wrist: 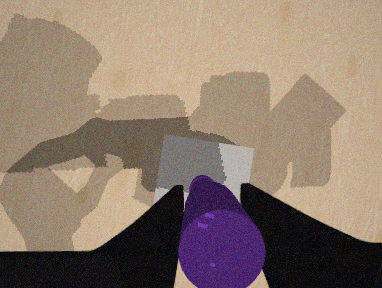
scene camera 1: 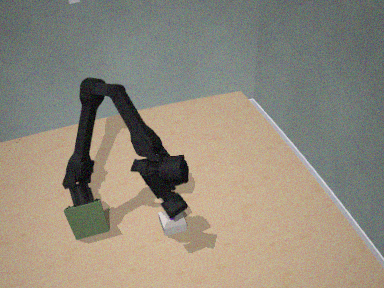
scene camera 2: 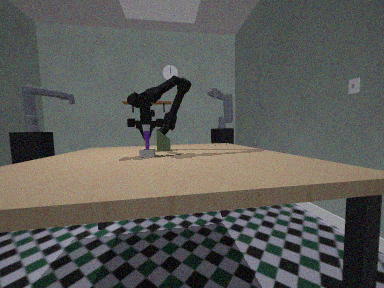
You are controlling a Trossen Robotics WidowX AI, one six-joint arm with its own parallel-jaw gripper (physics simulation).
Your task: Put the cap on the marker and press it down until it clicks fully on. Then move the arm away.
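Places are measured from the arm's base along level axes (x ahead, y right, z down), in metres.
Where they show: gripper, fingertip midpoint: (wrist: 211, 192) (scene camera 2: 146, 137); arm's base, origin of the base link: (scene camera 1: 83, 204) (scene camera 2: 161, 132).
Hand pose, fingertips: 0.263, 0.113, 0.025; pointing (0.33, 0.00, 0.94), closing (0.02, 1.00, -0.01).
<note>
Things, the pixels of their centre, and the offset from my fingertips, as dx, dy, dz. Level surfaces: height alone.
- purple cap, body centre: (wrist: 214, 224) (scene camera 2: 146, 135) -0.013, +0.000, -0.012
- purple marker, body centre: (wrist: 204, 193) (scene camera 2: 147, 143) -0.008, -0.002, +0.032
- small white-grey block, body centre: (wrist: 201, 182) (scene camera 1: 172, 221) (scene camera 2: 147, 152) -0.008, -0.002, +0.080
- wooden table, its level: dz +0.098
My gripper (scene camera 1: 174, 211) (scene camera 2: 146, 134) (wrist: 211, 191) is shut on the purple cap (scene camera 2: 146, 134) (wrist: 221, 250), which is upright between the fingers. The purple marker (scene camera 2: 147, 145) stands upright in a small white-grey block (scene camera 1: 173, 228) (scene camera 2: 147, 154) (wrist: 237, 157) on the table. In scene camera 2 the cap is directly over the marker, and the two form one purple column with no clear gap. In the wrist view, a rounded purple edge of the marker (wrist: 198, 182) shows past the cap's lower end, a little to the left. The cap hides the marker's tip, and how deep it sits cannot be told.
The arm's base stands by a green block (scene camera 1: 87, 220) (scene camera 2: 163, 143) on the wooden table (scene camera 1: 280, 220) (scene camera 2: 240, 175). The table's far right edge runs near a wall with a white strip (scene camera 1: 315, 175). Other grey arms stand beyond the table in scene camera 2.
</note>
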